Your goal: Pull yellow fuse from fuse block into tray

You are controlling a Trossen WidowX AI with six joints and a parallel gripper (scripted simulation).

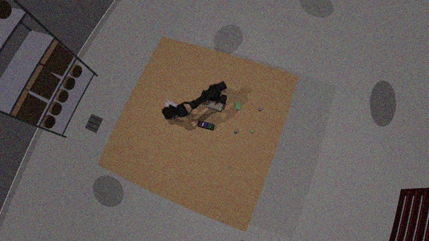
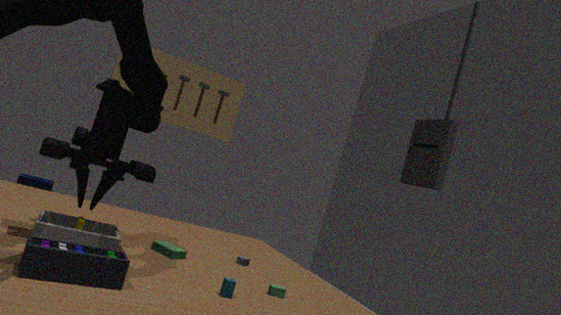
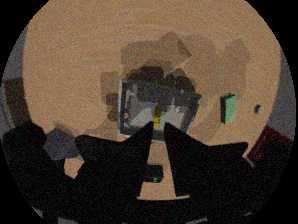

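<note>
My gripper tip is now 3 cm above the yellow fuse. Also, from my gripper tip: teal cylinder: 24 cm ahead, 15 cm to the right, 4 cm below; then grey tray: 5 cm below; then flat green block: 17 cm ahead, 5 cm to the left, 5 cm below.
</note>
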